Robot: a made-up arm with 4 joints.
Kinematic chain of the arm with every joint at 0, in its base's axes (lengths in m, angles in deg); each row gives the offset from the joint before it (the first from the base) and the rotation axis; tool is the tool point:
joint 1: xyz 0 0 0.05 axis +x
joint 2: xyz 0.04 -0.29 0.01 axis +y
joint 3: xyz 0 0.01 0.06 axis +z
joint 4: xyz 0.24 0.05 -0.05 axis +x
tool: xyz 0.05 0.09 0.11
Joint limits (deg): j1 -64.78..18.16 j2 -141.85..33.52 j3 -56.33..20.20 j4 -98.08..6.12
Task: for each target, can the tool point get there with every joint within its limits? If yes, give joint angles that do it. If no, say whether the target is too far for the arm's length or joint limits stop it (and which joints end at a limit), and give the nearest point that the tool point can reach.
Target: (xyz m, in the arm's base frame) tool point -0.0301 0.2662 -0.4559
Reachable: no: joint limits stop it (at a limit: joint 1, joint 2, joint 3, joint 4) | nearest point 0.1726 0.0191 -0.1450 | short by 0.446 m
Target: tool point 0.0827 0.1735 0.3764
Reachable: yes | joints -53.46 -73.08 -11.99 -32.93
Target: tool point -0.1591 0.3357 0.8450
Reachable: no: too far | nearest point -0.0562 0.1079 0.5616 | short by 0.378 m
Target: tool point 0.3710 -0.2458 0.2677
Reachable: yes | joints -24.66 -24.24 -36.88 -79.34
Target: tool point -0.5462 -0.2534 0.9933
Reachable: no: too far | nearest point -0.2303 -0.1218 0.5034 | short by 0.598 m
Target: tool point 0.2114 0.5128 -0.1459
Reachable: no: joint limits stop it (at a limit: joint 1, joint 3) | nearest point 0.1268 0.1789 0.1340 | short by 0.444 m
